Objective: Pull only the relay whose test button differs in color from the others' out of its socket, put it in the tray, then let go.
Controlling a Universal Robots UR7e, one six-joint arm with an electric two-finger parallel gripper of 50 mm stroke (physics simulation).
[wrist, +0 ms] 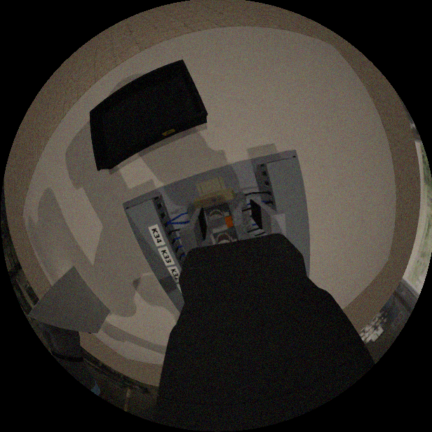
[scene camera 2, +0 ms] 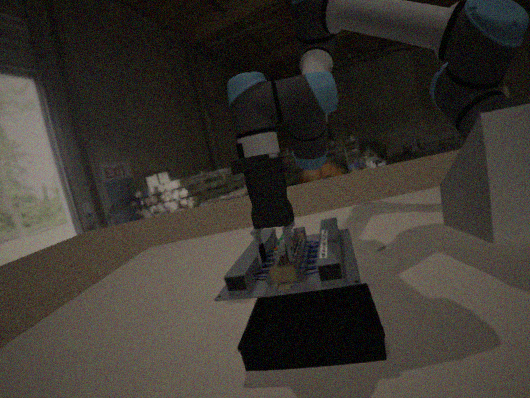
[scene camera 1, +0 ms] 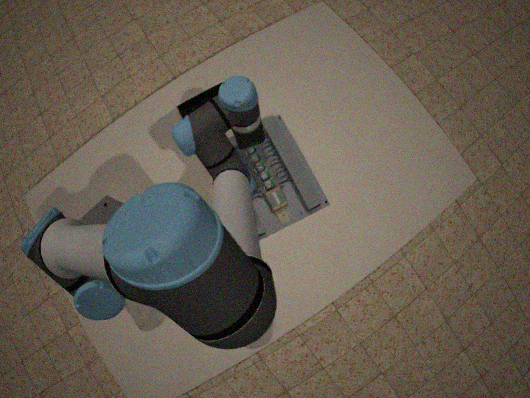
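Pixels of known places: gripper, fingertip midpoint: (scene camera 2: 277, 260); arm's base at its link origin: (scene camera 2: 508, 143).
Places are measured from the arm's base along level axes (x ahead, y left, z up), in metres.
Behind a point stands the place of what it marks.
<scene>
The relay with an orange test button (wrist: 218, 220) sits in its socket at the tray-side end of the row, beside a beige end block (wrist: 215, 188). Other relays (scene camera 1: 266, 173) {x 0.482, y -0.101, z -0.094 m} with green test buttons stand along the row; part of the neighbouring relay (wrist: 223, 237) shows beside the gripper body. My gripper (wrist: 227, 212) (scene camera 2: 274, 251) {x 0.514, y 0.016, z -0.117 m} is open, its fingers lowered on either side of the orange-button relay, with nothing gripped. Its fingertips are hidden by the arm in scene camera 1. The black tray (scene camera 1: 200, 99) {x 0.488, y 0.247, z -0.153 m} (scene camera 2: 315, 356) {x 0.487, y 0.251, z -0.148 m} (wrist: 150, 145) stands off the panel's end.
Grey wiring ducts (scene camera 1: 296, 161) (scene camera 2: 330, 250) (wrist: 290, 200) run along both sides of the relay row, with blue and black wires between. Labels K34 (wrist: 156, 235) and K33 (wrist: 166, 256) mark one duct. A grey block (scene camera 2: 512, 175) {x 0.073, y 0.078, z -0.046 m} (wrist: 72, 305) stands on the table.
</scene>
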